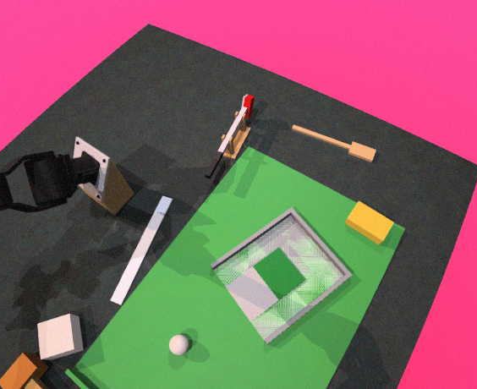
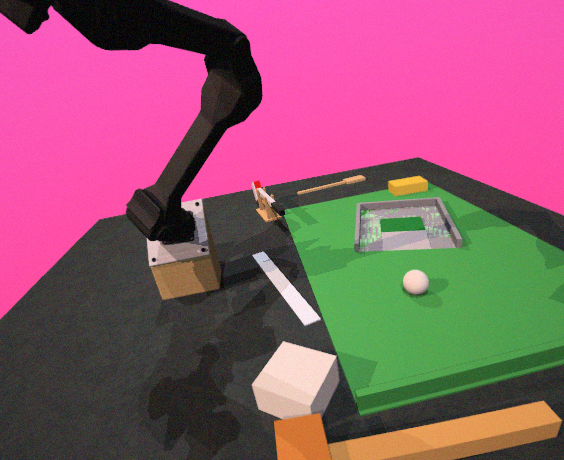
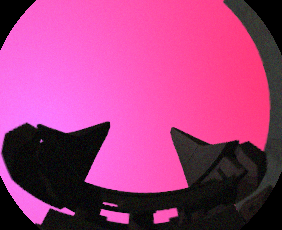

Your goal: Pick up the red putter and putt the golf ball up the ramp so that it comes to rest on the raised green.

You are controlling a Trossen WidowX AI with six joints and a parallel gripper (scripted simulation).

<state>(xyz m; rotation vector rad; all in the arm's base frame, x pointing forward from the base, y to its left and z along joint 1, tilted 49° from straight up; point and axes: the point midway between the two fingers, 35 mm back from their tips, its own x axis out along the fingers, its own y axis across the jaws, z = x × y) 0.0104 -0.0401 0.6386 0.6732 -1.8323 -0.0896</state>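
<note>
The white golf ball lies 400 mm ahead of my gripper tip, 370 mm to the left of it and 500 mm below it. From my gripper tip the other things lie so: wooden stand 160 mm ahead, 890 mm to the left, 500 mm below; then white strip 170 mm ahead, 490 mm to the left, 530 mm below; then white cube 170 mm ahead, 210 mm to the left, 510 mm below.
</note>
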